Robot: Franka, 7 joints.
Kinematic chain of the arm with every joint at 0, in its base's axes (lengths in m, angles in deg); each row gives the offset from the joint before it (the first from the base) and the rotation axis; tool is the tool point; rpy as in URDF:
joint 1: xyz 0 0 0.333 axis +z
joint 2: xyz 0 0 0 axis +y
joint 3: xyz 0 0 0.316 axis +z
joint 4: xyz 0.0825 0 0 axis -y
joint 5: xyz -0.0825 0 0.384 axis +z
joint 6: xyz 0 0 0 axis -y
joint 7: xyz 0.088 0 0 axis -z
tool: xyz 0 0 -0.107 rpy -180 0 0
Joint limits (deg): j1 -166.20..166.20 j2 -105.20..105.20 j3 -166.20..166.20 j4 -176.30..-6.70 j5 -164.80..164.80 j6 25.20..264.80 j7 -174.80..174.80
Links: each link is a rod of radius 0.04 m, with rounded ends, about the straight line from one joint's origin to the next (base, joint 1, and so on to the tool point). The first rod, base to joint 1, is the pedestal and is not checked.
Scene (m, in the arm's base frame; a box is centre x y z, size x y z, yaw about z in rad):
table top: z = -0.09
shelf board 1: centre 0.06 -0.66 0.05 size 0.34 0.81 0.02 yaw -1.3
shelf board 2: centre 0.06 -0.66 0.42 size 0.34 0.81 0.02 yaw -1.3
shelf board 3: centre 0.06 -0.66 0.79 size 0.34 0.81 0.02 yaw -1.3
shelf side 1: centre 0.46 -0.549 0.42 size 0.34 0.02 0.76 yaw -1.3
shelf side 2: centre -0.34 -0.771 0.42 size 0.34 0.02 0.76 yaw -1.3
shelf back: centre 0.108 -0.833 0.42 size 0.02 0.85 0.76 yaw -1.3
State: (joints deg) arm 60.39 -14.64 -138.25 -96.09 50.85 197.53 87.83
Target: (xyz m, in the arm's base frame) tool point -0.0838 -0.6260 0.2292
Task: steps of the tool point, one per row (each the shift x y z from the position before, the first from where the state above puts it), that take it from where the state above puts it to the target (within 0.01 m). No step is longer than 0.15 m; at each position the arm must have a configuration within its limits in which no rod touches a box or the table.
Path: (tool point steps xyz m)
1: -0.0169 0.0723 0.0062
2: -0.0254 0.0833 0.0003
3: -0.0269 0.0938 -0.0065
4: -0.0463 -0.0294 -0.1322
5: -0.0238 0.0094 -0.1355
6: -0.0001 0.0450 -0.1246
7: 0.0236 -0.0958 -0.0038
8: 0.0255 -0.0866 0.0005
9: 0.0227 -0.0762 0.0033

